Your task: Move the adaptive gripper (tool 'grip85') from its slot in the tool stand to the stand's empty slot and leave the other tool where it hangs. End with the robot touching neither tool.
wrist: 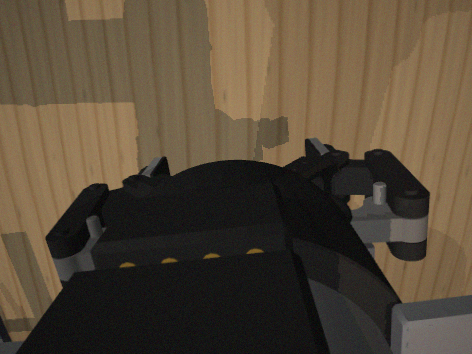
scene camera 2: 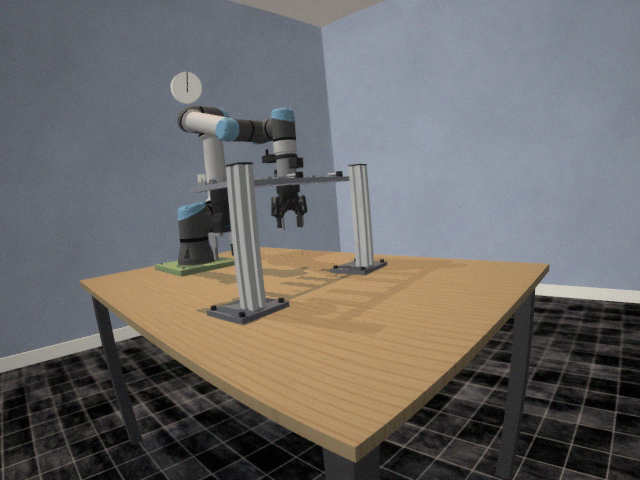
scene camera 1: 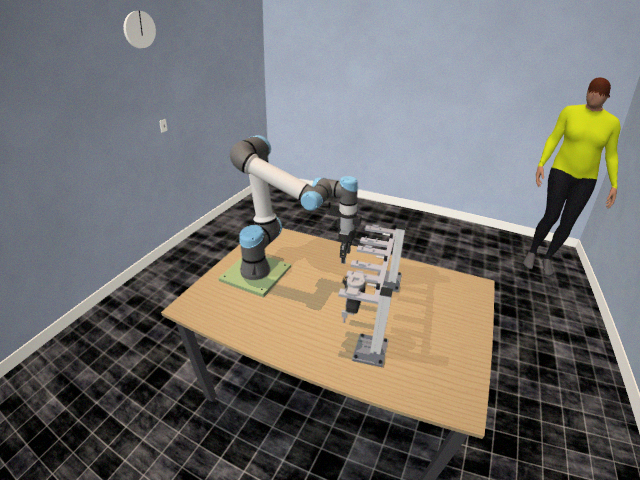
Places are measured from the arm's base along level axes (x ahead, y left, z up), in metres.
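Pixels of known places: hand at its tool point: [scene camera 2: 286, 173]; arm's base at its link origin: [scene camera 2: 196, 262] [scene camera 1: 255, 271].
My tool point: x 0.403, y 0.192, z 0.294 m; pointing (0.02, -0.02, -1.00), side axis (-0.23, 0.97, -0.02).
Ahead of a thing's pixels: the offset from my tool point to its top centre. "pt": to the spot under its first point. Level surfaces: height alone.
The adaptive gripper [scene camera 1: 343, 258] [scene camera 2: 290, 226] [wrist: 237, 156] is mounted on the arm's wrist and points down, its two black fingers apart with nothing between them. It hangs over the table on the robot's side of the tool stand [scene camera 1: 381, 325] [scene camera 2: 247, 237], in front of the prong tips at the far half, outside the slots. The far and middle prong pairs hold no tool in scene camera 1. The other tool, the parallel gripper [scene camera 1: 353, 302] [scene camera 2: 220, 209], hangs in the near slot. In scene camera 2 the near post hides part of it.
The stand's near base plate {pt dz -0.300, dx +0.308, dy -0.388 m} [scene camera 1: 368, 356] [scene camera 2: 230, 313] and far base plate {pt dz -0.299, dx +0.251, dy +0.088 m} [scene camera 2: 369, 267] are on the wooden table {dz -0.311 m} [scene camera 1: 289, 341] [scene camera 2: 330, 392]. The arm's green base plate [scene camera 1: 279, 268] [scene camera 2: 168, 267] is at the far left. A person in yellow [scene camera 1: 581, 142] stands beyond the table at the right.
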